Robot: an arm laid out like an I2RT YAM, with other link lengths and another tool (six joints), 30 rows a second.
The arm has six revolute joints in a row. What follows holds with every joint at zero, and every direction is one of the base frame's.
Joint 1 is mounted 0.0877 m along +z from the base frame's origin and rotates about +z.
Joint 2 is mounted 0.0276 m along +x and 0.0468 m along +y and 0.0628 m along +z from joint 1 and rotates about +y.
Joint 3 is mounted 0.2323 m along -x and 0.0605 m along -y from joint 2 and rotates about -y.
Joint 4 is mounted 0.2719 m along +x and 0.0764 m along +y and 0.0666 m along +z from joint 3 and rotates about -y.
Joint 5 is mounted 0.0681 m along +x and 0.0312 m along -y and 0.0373 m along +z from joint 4 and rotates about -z.
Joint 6 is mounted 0.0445 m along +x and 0.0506 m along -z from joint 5 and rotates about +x.
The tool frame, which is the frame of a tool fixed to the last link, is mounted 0.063 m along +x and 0.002 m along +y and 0.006 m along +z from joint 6; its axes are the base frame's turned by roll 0.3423, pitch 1.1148 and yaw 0.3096 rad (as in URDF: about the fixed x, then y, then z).
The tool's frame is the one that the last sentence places.
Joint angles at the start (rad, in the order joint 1, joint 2, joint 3, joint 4, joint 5, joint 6): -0.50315 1.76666 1.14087 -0.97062 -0.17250 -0.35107
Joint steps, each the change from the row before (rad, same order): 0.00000 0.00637 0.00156 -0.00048 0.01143 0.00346; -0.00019 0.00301 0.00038 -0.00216 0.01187 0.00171; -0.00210 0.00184 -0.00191 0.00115 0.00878 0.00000; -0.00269 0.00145 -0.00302 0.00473 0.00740 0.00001; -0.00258 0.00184 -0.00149 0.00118 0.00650 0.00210; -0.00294 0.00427 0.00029 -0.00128 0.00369 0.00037; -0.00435 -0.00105 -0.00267 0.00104 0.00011 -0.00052; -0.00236 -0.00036 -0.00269 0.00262 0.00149 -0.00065; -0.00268 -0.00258 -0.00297 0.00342 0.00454 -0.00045; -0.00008 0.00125 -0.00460 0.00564 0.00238 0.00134
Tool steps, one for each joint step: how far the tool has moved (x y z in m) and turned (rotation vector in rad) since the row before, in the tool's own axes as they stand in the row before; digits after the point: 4 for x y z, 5 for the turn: 0.0008 -0.0015 0.0013 0.01104 0.00739 -0.00032; 0.0009 -0.0014 0.0004 0.01082 0.00695 -0.00210; 0.0010 -0.0017 0.0006 0.00837 0.00393 -0.00117; 0.0007 -0.0018 0.0009 0.00771 0.00082 -0.00066; 0.0008 -0.0016 0.0006 0.00745 0.00301 0.00199; 0.0009 -0.0014 0.0007 0.00397 0.00545 0.00250; 0.0006 -0.0013 -0.0001 0.00153 0.00003 0.00355; 0.0005 -0.0009 0.0003 0.00203 -0.00029 0.00089; 0.0002 -0.0013 -0.0002 0.00530 -0.00240 -0.00041; 0.0010 -0.0004 0.0012 0.00269 0.00066 0.00035
